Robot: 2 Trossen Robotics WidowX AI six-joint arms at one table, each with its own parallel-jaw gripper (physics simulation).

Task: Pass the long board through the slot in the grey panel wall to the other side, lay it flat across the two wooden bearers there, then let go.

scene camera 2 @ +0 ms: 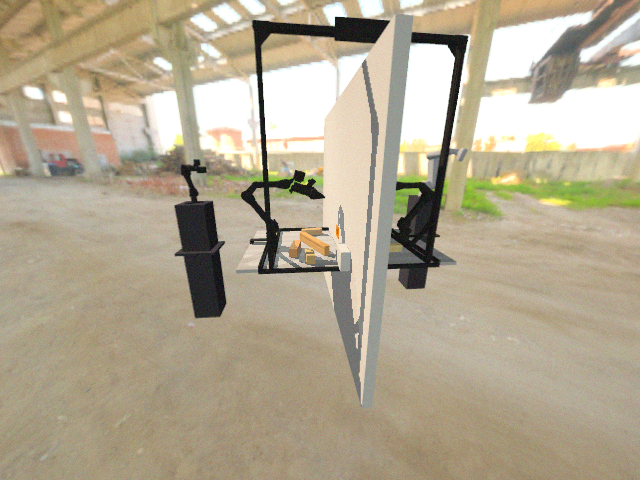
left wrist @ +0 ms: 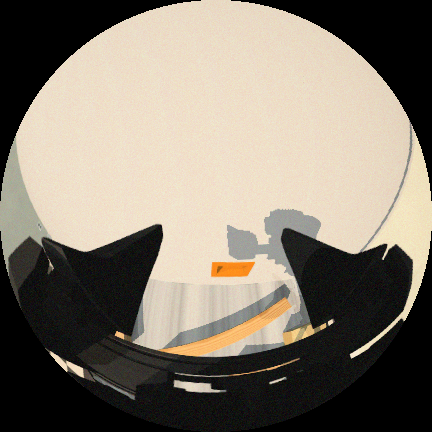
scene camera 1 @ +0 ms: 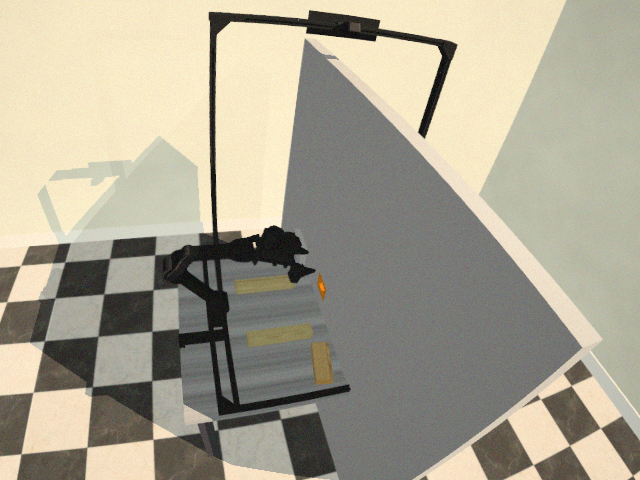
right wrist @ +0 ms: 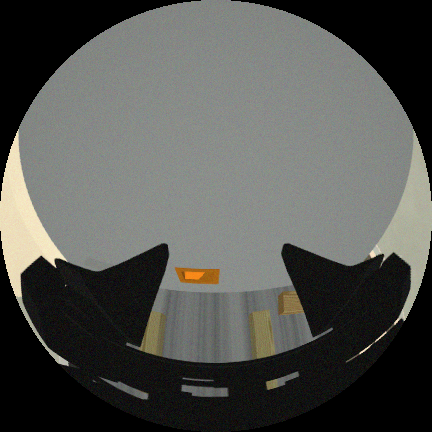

Labels:
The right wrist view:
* my right gripper: 227, 250
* panel wall: 225, 137

